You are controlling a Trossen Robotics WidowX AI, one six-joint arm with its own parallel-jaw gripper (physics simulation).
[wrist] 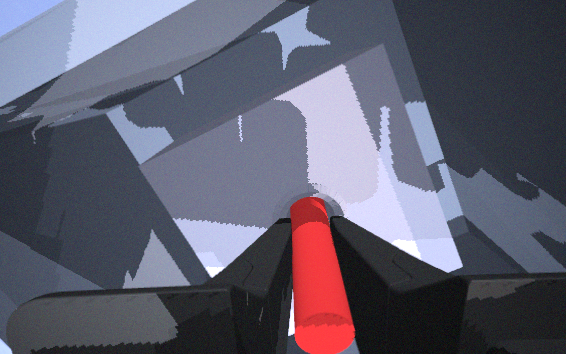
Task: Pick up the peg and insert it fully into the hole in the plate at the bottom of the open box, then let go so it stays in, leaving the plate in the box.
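Places are measured from the arm's base along level axes (x ahead, y left, z up), in metres.
Where they show: gripper, between the fingertips: (310, 229).
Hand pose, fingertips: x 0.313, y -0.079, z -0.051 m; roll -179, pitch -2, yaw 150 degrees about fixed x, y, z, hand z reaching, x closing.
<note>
Things, the pixels of their top centre, and the offset from my fingertips. "spot": a spot on its surface instead.
- red peg, centre of its top: (330, 323) 0.001 m ahead, 0.001 m left, 0.043 m up
- pale grey plate, centre of its top: (311, 223) 0.001 m back, 0.001 m right, 0.002 m down
- open box, centre of its top: (327, 290) 0.001 m back, 0.001 m right, 0.035 m up
- round hole, a spot on its surface: (336, 204) spot: 0.012 m back, 0.002 m right, 0.003 m down
A red peg (320, 270) is held between the two black fingers of my gripper (310, 229), which is shut on it. The peg's near end points toward the camera and its far end is over the hole in the plate. The pale grey plate (225, 165) lies tilted in the view, at the bottom of the open box (225, 75). The rim of the round hole (336, 204) shows around the peg's far end, mostly above and to the right. The peg and fingers hide the rest of the hole, and whether the tip is inside it I cannot tell.
Dark box walls rise on the left and right of the plate, and another wall crosses the upper left. Jagged patches of light and shadow fall over the walls, the box floor and the plate. The fingers are inside the space between the walls.
</note>
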